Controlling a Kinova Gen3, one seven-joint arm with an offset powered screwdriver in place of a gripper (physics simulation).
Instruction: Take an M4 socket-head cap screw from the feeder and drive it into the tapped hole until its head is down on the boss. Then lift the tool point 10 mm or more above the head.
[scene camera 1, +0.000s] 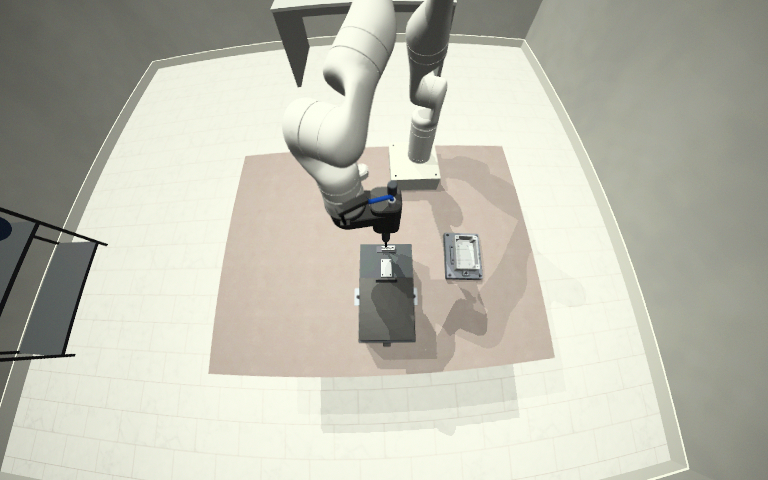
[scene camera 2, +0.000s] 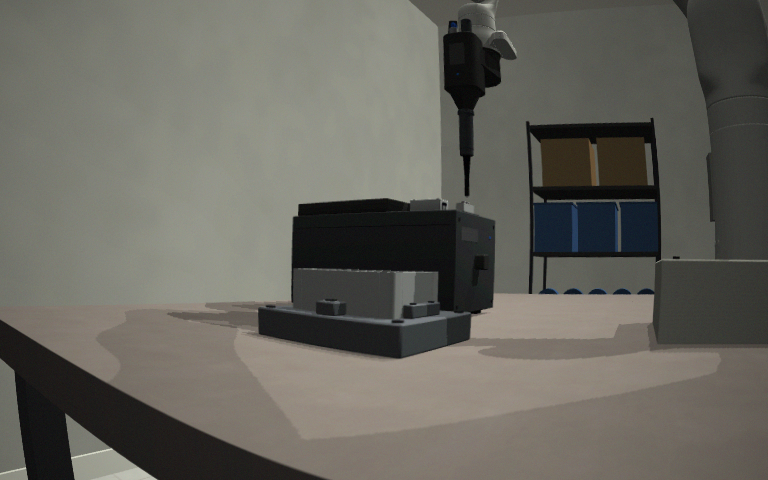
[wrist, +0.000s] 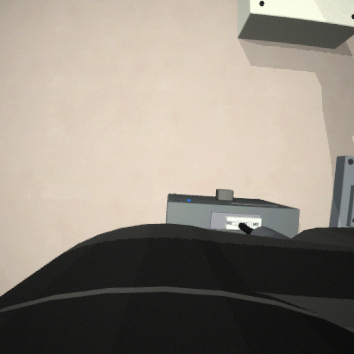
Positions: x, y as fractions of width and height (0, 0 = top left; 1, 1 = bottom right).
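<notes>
A grey fixture plate (scene camera 2: 0.50, 0.70) is visible. A dark screw feeder (scene camera 2: 0.57, 0.52) also appears in scene camera 1 (scene camera 1: 0.48, 0.54) and in the wrist view (wrist: 0.56, 0.60). A black cover (scene camera 1: 0.50, 0.65) is visible, and likewise in scene camera 2 (scene camera 2: 0.50, 0.43).
</notes>
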